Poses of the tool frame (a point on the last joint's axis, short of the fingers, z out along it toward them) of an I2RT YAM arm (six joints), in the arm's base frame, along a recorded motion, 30 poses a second.
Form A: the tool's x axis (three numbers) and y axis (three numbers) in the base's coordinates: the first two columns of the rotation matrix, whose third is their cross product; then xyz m.
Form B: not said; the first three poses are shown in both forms.
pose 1, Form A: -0.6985 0.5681 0.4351 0.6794 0.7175 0.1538 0.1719 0.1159 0.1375
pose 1, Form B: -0.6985 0.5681 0.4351 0.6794 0.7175 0.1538 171.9 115.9 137.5
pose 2, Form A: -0.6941 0.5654 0.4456 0.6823 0.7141 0.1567 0.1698 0.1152 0.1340
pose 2, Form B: -0.6941 0.5654 0.4456 0.6823 0.7141 0.1567 169.8 115.2 134.0
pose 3, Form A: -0.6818 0.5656 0.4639 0.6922 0.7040 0.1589 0.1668 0.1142 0.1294
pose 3, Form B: -0.6818 0.5656 0.4639 0.6922 0.7040 0.1589 166.8 114.2 129.4
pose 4, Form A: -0.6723 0.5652 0.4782 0.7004 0.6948 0.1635 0.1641 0.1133 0.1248
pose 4, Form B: -0.6723 0.5652 0.4782 0.7004 0.6948 0.1635 164.1 113.3 124.8
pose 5, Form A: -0.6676 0.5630 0.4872 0.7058 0.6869 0.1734 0.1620 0.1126 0.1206
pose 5, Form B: -0.6676 0.5630 0.4872 0.7058 0.6869 0.1734 162.0 112.6 120.6
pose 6, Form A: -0.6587 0.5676 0.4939 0.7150 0.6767 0.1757 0.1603 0.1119 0.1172
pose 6, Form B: -0.6587 0.5676 0.4939 0.7150 0.6767 0.1757 160.3 111.9 117.2
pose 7, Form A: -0.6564 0.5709 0.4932 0.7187 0.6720 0.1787 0.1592 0.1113 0.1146
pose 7, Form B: -0.6564 0.5709 0.4932 0.7187 0.6720 0.1787 159.2 111.3 114.6
